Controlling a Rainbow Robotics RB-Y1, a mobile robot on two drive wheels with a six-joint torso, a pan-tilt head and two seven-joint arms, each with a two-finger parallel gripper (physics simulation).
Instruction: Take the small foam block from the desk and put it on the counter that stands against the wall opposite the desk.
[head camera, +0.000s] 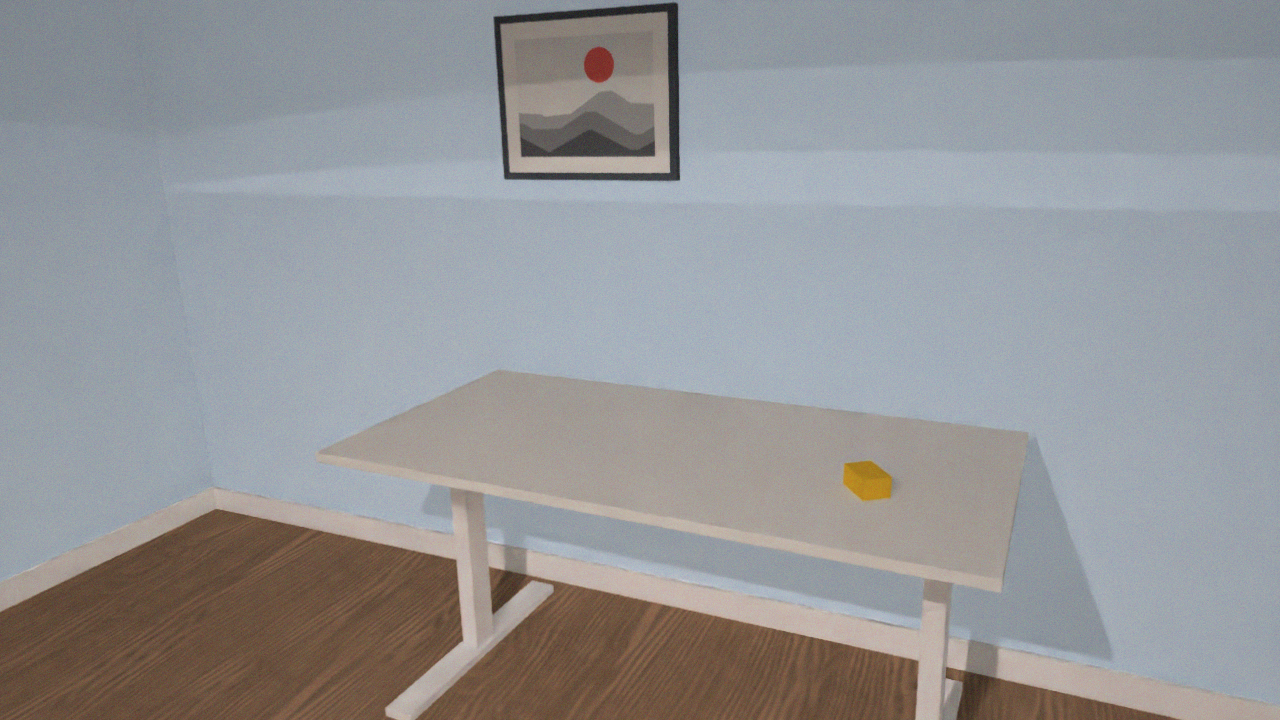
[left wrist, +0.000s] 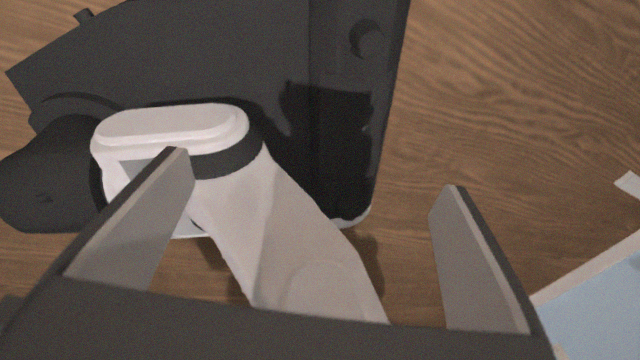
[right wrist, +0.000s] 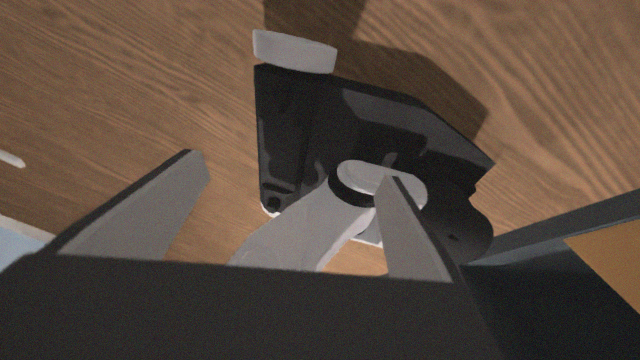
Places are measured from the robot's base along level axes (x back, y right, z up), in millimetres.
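Pixels of known places: left gripper, fingertip midpoint: (left wrist: 315, 183); right gripper, fingertip midpoint: (right wrist: 296, 175).
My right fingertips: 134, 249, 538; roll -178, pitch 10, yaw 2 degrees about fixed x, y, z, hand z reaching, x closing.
Observation:
Ahead of a thing's pixels: the offset from my right fingertips to its top centre, as dx, dy, dz. "*": to the spot under its first point. Level surfaces: height alone.
A small yellow foam block {-1705, +144, +227} (head camera: 867, 480) lies on the right part of the pale desk {dz +182} (head camera: 626, 447), a little in from its right end, in the head view. My left gripper (left wrist: 315, 183) is open, with no object between its fingers; the robot's own body and arm show behind them. My right gripper (right wrist: 296, 175) is open too, with no object between its fingers. Neither gripper shows in the head view, and both are away from the block. The counter cannot be made out in the head view.
The desk stands on white T-shaped legs (head camera: 474, 568) in front of a blue wall (head camera: 716, 295), on a wooden floor {dz -538} (head camera: 223, 608). A framed picture (head camera: 586, 107) hangs above it. In the right wrist view, a dark-edged piece with an orange-brown surface {* +942, -309, -366} (right wrist: 610, 260) shows at the right.

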